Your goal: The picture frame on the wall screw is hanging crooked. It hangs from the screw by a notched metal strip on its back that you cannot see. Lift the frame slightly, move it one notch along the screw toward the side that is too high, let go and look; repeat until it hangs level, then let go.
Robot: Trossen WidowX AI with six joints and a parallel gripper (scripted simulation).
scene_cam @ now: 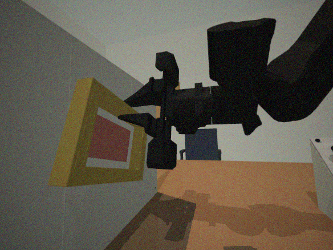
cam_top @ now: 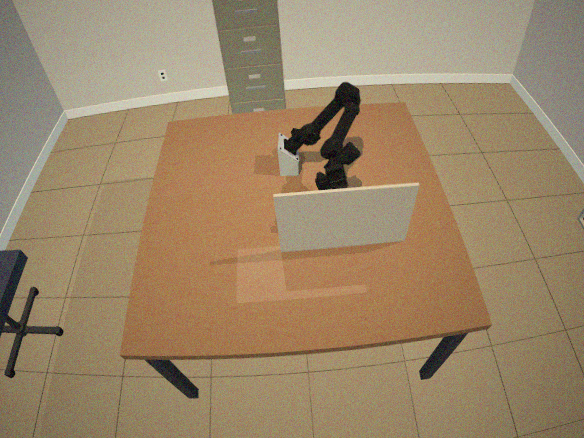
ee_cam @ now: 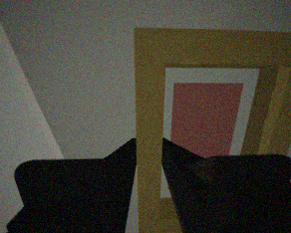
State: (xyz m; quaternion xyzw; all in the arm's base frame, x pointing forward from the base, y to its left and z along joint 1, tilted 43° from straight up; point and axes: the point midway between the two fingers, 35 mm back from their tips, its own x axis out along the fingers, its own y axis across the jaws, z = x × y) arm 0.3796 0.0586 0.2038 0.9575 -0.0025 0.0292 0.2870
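My gripper tip is 50 mm above the picture frame and 20 mm to the right of it. From my gripper tip the other things lie so: grey wall panel: 60 mm below, 10 mm to the left, 10 mm ahead.
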